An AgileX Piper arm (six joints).
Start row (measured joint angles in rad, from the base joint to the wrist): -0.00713, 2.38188, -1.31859, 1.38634, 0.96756, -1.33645
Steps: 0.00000, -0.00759, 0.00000, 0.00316, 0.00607, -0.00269; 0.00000, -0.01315, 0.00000, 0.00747, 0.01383, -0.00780; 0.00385, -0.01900, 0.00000, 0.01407, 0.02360, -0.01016; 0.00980, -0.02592, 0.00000, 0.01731, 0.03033, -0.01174; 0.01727, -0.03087, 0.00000, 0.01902, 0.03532, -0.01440; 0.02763, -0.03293, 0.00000, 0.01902, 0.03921, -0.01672; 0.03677, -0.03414, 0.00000, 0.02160, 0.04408, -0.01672; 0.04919, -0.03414, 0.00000, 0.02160, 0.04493, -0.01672; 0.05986, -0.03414, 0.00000, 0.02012, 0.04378, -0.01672; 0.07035, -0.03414, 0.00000, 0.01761, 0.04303, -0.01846; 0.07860, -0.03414, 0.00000, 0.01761, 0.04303, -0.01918; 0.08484, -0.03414, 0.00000, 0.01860, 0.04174, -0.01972; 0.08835, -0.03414, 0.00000, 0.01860, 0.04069, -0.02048; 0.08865, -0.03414, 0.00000, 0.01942, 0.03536, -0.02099
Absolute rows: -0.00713, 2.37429, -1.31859, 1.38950, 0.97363, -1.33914; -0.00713, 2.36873, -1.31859, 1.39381, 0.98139, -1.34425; -0.00328, 2.36288, -1.31859, 1.40041, 0.99116, -1.34661; 0.00267, 2.35596, -1.31859, 1.40365, 0.99789, -1.34819; 0.01014, 2.35101, -1.31859, 1.40536, 1.00288, -1.35085; 0.02050, 2.34895, -1.31859, 1.40536, 1.00677, -1.35317; 0.02964, 2.34774, -1.31859, 1.40794, 1.01164, -1.35317; 0.04206, 2.34774, -1.31859, 1.40794, 1.01249, -1.35317; 0.05273, 2.34774, -1.31859, 1.40646, 1.01134, -1.35317; 0.06322, 2.34774, -1.31859, 1.40395, 1.01059, -1.35491; 0.07147, 2.34774, -1.31859, 1.40395, 1.01059, -1.35563; 0.07771, 2.34774, -1.31859, 1.40494, 1.00930, -1.35617; 0.08122, 2.34774, -1.31859, 1.40494, 1.00825, -1.35693; 0.08152, 2.34774, -1.31859, 1.40576, 1.00292, -1.35744
